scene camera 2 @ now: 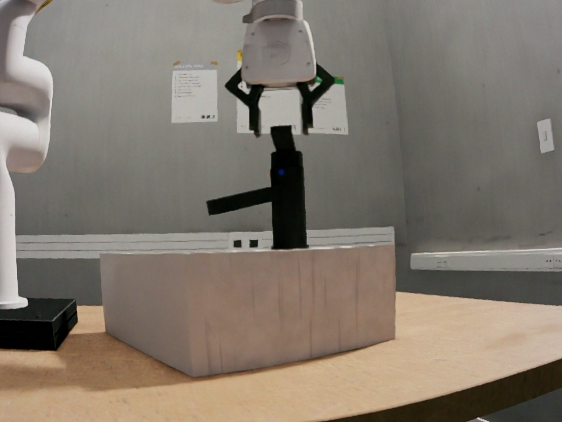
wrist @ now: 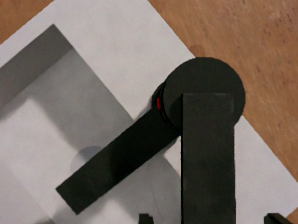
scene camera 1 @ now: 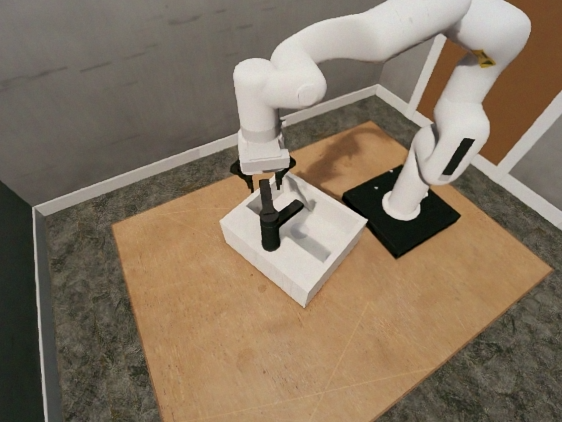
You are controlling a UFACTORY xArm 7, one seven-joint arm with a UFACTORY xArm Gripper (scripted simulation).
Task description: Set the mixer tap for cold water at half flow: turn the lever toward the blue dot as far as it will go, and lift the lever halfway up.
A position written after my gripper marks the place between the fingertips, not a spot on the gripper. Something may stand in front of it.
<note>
In view: my gripper (scene camera 2: 281,134), a white sink block (wrist: 65,111) and a black mixer tap (scene camera 2: 287,194).
My gripper shows as well in scene camera 1 (scene camera 1: 265,187). The black mixer tap shows as well in the wrist view (wrist: 152,132).
</note>
